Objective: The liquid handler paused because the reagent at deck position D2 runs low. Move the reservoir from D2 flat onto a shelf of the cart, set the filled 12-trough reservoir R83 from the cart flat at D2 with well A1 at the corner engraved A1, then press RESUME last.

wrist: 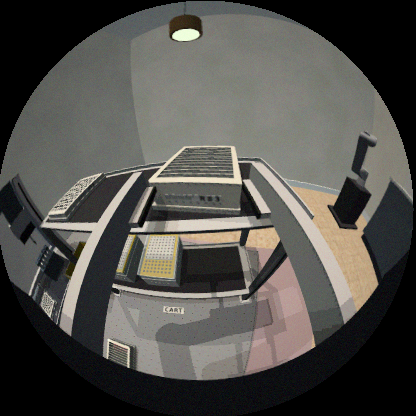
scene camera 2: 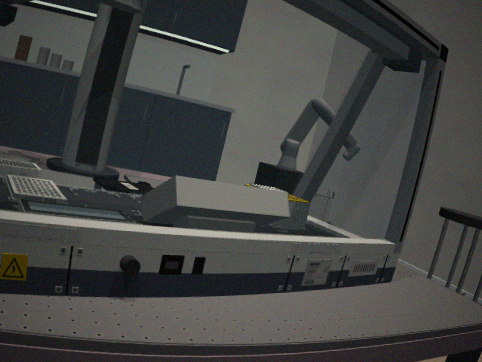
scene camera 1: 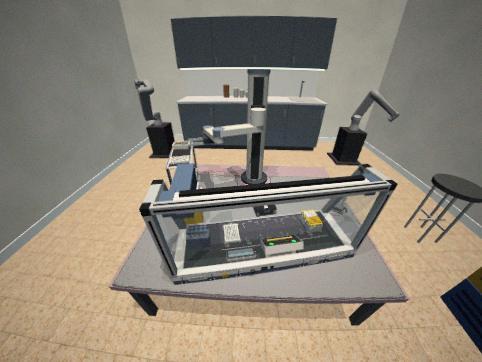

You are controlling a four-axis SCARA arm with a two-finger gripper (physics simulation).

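Seen in the pictures: gripper, fingertip midpoint: (wrist: 196,175) (scene camera 1: 188,142); arm's base, link origin: (scene camera 1: 254,178).
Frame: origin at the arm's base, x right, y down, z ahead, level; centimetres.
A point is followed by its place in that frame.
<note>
The pale reservoir R83 (wrist: 197,192) @(x 52.6, y -38.4, z 12.4 cm) (scene camera 1: 182,145) @(x 56.5, y -39.2, z 17.3 cm) stands flat on the top shelf of the cart (wrist: 200,224) @(x 51.0, y -36.3, z 11.9 cm), its label facing the wrist camera. My gripper (wrist: 196,175) @(x 53.3, y -39.6, z 12.6 cm) is open, its two fingers on either side of R83 with narrow gaps; its fingertips are too small to judge in the scene views. A smaller-looking striped reservoir (wrist: 119,353) @(x 22.6, y -2.9, z 32.7 cm) lies low on a grey perforated surface at the bottom of the wrist view. Whether it belongs to D2 cannot be told. The D2 marking, the A1 engraving and the RESUME lettering are not readable.
A white plate (wrist: 76,196) @(x 51.0, y -37.7, z 32.8 cm) (scene camera 1: 179,160) @(x 51.8, y -37.3, z 38.5 cm) lies on the same top shelf. Two yellow-rimmed tip boxes (wrist: 160,257) @(x 55.1, y -18.3, z 23.8 cm) (wrist: 127,257) @(x 52.5, y -17.6, z 33.0 cm) stand on the lower shelf. The glazed liquid handler (scene camera 1: 270,189) @(x -2.8, y -51.8, z 88.1 cm) holds another white plate (scene camera 1: 231,232), blue rack (scene camera 1: 197,235) and yellow tip box (scene camera 1: 312,219).
</note>
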